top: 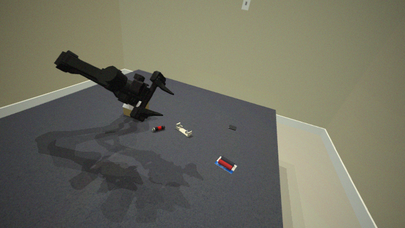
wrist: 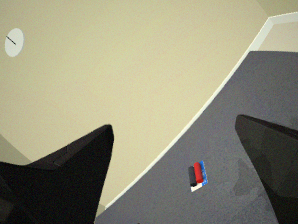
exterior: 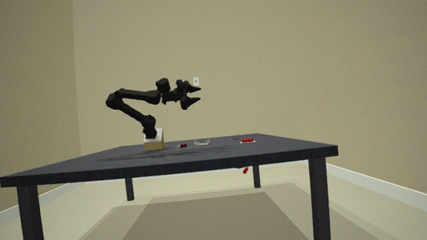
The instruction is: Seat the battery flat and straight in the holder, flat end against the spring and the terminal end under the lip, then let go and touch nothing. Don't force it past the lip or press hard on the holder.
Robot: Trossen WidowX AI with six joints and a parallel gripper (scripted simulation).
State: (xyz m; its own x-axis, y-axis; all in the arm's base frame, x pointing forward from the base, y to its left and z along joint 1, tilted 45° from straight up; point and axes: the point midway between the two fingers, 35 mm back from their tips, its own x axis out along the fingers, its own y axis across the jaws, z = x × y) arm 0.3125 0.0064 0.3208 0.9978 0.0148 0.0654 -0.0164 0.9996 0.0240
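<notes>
The battery lies 29 cm below my gripper tip, 18 cm to the left of it and 16 cm behind it. Round my gripper tip: black piece 46 cm to the left, 30 cm below, 19 cm ahead; screwdriver 49 cm below, 26 cm to the left, 23 cm ahead.
</notes>
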